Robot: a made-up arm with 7 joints. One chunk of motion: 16 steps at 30 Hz.
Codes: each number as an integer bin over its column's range. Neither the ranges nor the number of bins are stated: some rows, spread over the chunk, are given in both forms.
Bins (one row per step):
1: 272 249 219 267 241 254 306
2: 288 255 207 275 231 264 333
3: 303 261 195 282 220 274 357
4: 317 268 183 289 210 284 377
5: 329 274 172 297 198 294 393
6: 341 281 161 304 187 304 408
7: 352 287 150 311 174 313 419
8: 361 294 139 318 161 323 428
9: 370 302 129 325 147 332 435
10: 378 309 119 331 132 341 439
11: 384 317 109 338 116 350 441
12: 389 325 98 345 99 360 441
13: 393 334 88 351 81 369 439
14: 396 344 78 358 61 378 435
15: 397 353 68 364 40 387 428
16: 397 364 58 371 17 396 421
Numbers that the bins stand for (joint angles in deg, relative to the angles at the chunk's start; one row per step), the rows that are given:
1: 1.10 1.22 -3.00 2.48 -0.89 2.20 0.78
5: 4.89 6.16 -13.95 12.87 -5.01 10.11 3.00
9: 7.62 11.69 -23.96 22.57 -9.90 17.62 4.07
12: 8.88 16.24 -31.18 29.50 -14.51 23.15 4.22
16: 9.41 23.95 -40.49 38.51 -22.37 30.27 3.71
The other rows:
2: 2.16 2.40 -5.79 5.25 -1.85 4.18 1.47
3: 3.16 3.59 -8.59 7.68 -2.90 6.16 2.08
4: 4.09 4.97 -11.38 10.10 -3.86 8.13 2.59
6: 5.69 7.54 -16.51 15.30 -6.07 12.09 3.38
7: 6.42 8.73 -19.07 17.72 -7.32 13.86 3.66
8: 7.02 10.11 -21.63 20.15 -8.56 15.84 3.89
10: 8.15 13.07 -26.29 24.65 -11.34 19.40 4.17
11: 8.55 14.66 -28.62 27.08 -12.88 21.18 4.22
13: 9.15 18.02 -33.51 31.58 -16.23 24.93 4.17
14: 9.35 19.99 -35.84 34.00 -18.15 26.71 4.07
15: 9.41 21.77 -38.16 36.08 -20.16 28.49 3.89

